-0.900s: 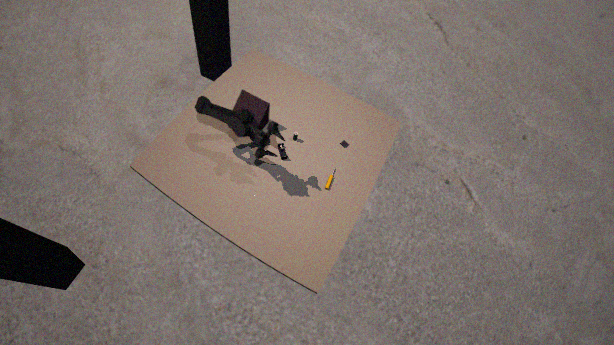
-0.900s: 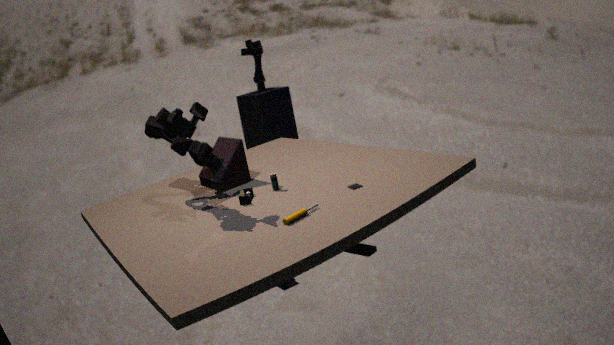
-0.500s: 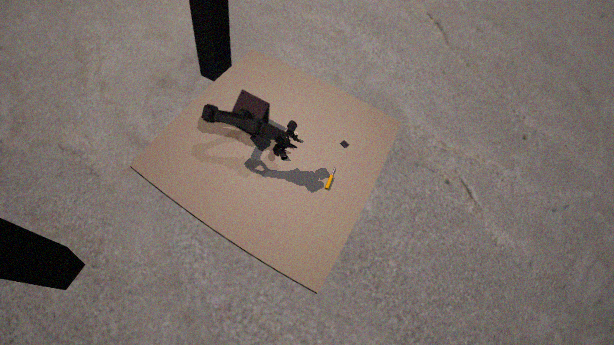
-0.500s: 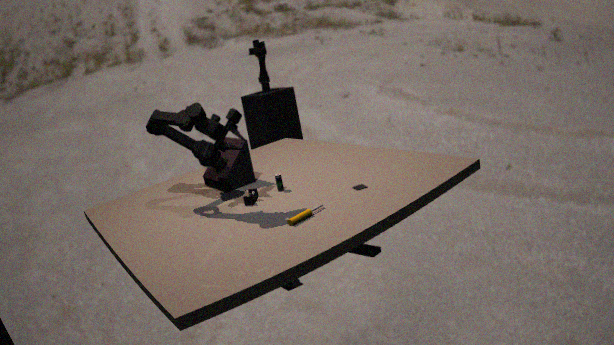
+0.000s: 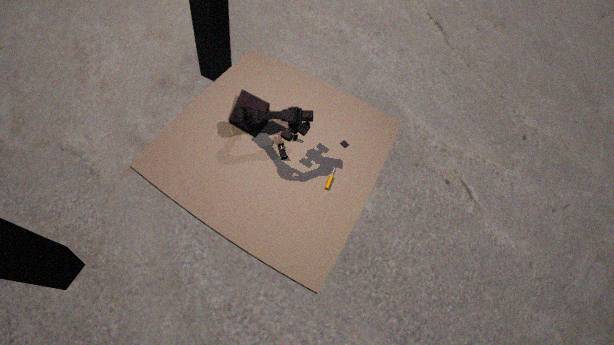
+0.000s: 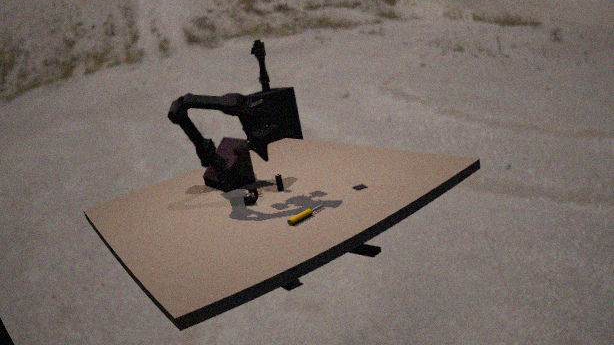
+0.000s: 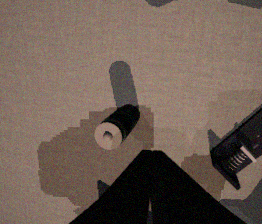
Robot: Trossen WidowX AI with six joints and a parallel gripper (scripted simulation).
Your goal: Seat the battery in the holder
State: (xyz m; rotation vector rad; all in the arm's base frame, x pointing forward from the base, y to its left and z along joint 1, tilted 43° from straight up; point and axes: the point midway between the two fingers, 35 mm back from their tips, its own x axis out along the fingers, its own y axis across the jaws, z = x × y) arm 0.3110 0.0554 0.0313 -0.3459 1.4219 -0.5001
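Now: gripper tip 2 cm past the battery, 5 cm to the right of it and 10 cm above it. From my gripper tip the other things lie so: screwdriver: 29 cm ahead, 8 cm to the right, 12 cm below.
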